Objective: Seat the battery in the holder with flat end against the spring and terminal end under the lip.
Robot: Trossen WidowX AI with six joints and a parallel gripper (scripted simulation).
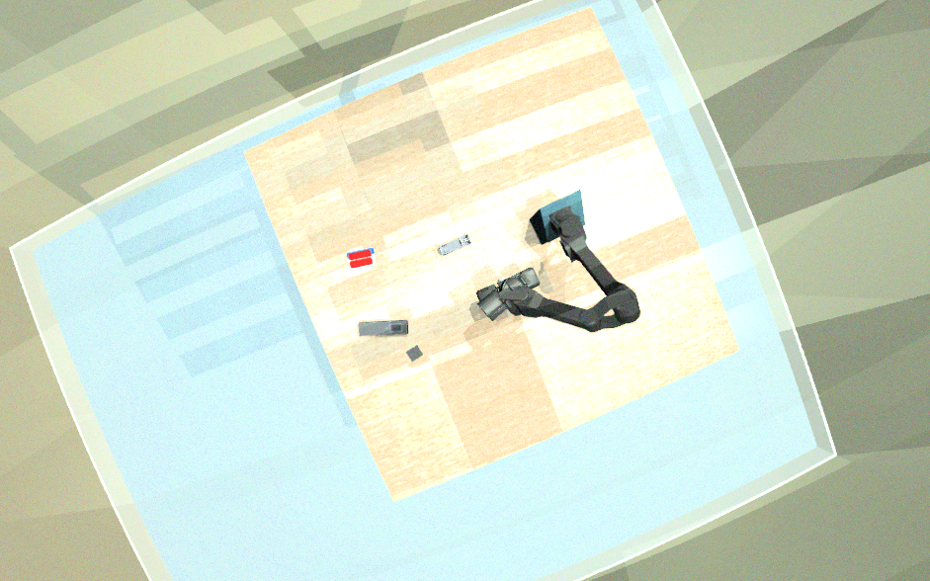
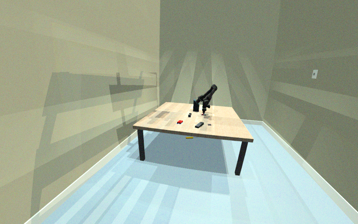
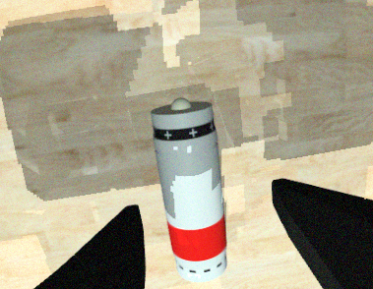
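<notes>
Right now my gripper tip is 1 cm above the battery. From my gripper tip the other things lie so: dark flat bar (41 cm ahead, 5 cm to the right, 1 cm below); small dark square (36 cm ahead, 7 cm to the left, 2 cm below); yellow object (37 cm ahead, 12 cm to the right, 21 cm below).
</notes>
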